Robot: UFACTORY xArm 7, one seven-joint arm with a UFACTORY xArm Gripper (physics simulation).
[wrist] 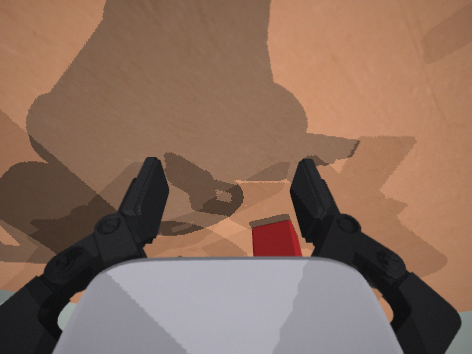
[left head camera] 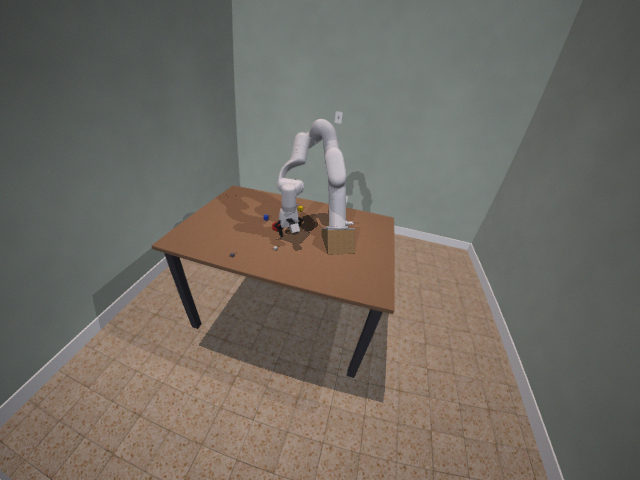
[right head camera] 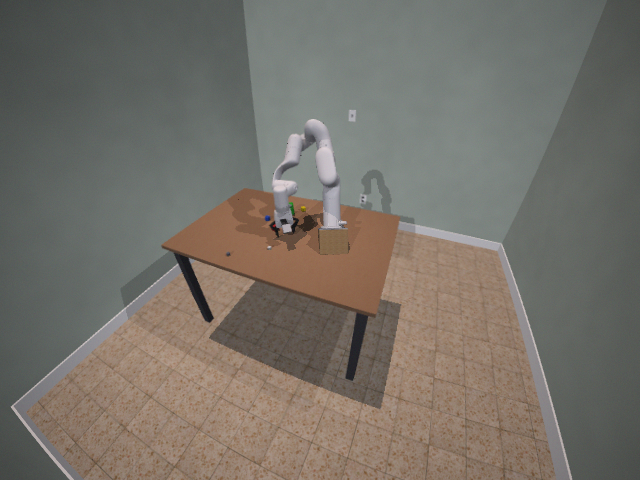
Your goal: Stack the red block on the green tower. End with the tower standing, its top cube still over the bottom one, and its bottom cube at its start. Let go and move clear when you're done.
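Places are measured from the arm's base along level axes (x ahead, y left, z up), in metres.
Pixels of known places: gripper, between the fingertips: [wrist: 230,174] [left head camera: 289,234] [right head camera: 285,234]; arm's base, origin of its link: [left head camera: 337,228] [right head camera: 332,228].
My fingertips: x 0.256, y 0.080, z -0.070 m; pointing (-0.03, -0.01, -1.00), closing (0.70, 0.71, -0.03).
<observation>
For each thing: its top centre in the pictures, then the offset to it from my fingertips.
- red block, centre of its top: [wrist: 281,271] [right head camera: 274,224] 0.091 m ahead, 0.027 m right, 0.030 m up
- green tower, centre of its top: [right head camera: 290,203] 0.106 m ahead, 0.233 m right, 0.067 m up
- blue cube, centre of its top: [left head camera: 266,215] [right head camera: 267,216] 0.198 m ahead, 0.098 m right, 0.019 m up
- yellow cube, centre of its top: [left head camera: 300,206] [right head camera: 303,207] 0.049 m ahead, 0.304 m right, 0.020 m up
The red block [left head camera: 275,226] [right head camera: 274,225] [wrist: 275,240] is on the table by the gripper. In the wrist view it shows low in the picture, nearer the right finger, with its lower part hidden by the pale gripper body. My gripper [left head camera: 291,230] [right head camera: 285,234] [wrist: 230,174] is wide open and points down low over the table, holding nothing. The green tower [right head camera: 292,208] stands behind the gripper in the right head view, partly covered by the arm; it does not show in the left head view.
A blue cube [left head camera: 266,217] [right head camera: 267,218] lies behind the red block. A yellow cube [left head camera: 300,208] [right head camera: 303,209] lies right of the tower. A tan panel [left head camera: 341,241] [right head camera: 333,241] stands before the arm's base. Small white [left head camera: 275,248] and dark [left head camera: 232,254] objects lie nearer the front edge.
</observation>
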